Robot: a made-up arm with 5 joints.
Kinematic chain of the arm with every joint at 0, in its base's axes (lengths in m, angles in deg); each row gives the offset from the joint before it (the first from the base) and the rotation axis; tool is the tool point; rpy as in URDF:
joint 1: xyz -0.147 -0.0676 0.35 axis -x
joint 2: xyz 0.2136 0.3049 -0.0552 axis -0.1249 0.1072 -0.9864
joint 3: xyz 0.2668 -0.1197 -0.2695 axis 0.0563 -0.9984 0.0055
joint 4: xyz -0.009 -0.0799 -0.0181 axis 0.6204 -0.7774 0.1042
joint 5: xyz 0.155 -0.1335 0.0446 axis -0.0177 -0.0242 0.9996
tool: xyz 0.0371 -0.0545 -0.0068 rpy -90 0 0
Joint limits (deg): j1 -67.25..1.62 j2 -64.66..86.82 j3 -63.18..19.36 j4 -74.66..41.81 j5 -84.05..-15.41
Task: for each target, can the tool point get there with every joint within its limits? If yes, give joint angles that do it. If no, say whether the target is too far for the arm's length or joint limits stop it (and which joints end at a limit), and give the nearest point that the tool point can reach.
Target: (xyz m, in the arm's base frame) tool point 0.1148 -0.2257 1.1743
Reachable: no: joint limits stop it (at a limit: joint 1, joint 2, joint 3, joint 4, joint 5) | nearest point 0.5517 0.3249 0.7440 | short by 0.824 m
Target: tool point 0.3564 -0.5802 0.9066
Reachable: no: joint limits stop it (at a limit: joint 1, joint 3, joint 5) | nearest point 0.2060 -0.3315 0.1223 | short by 0.836 m
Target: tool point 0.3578 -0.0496 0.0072
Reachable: yes | joints -35.52 14.56 4.05 -33.50 -40.88
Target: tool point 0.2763 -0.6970 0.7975
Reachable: no: joint limits stop it (at a limit: joint 1, joint 3, joint 5) | nearest point 0.1434 -0.3454 0.1290 | short by 0.767 m
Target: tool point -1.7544 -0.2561 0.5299
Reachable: no: too far | nearest point -0.3448 -0.1986 0.1879 | short by 1.452 m
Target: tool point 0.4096 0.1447 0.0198
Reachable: yes | joints -57.32 9.95 -19.13 -41.31 -25.93
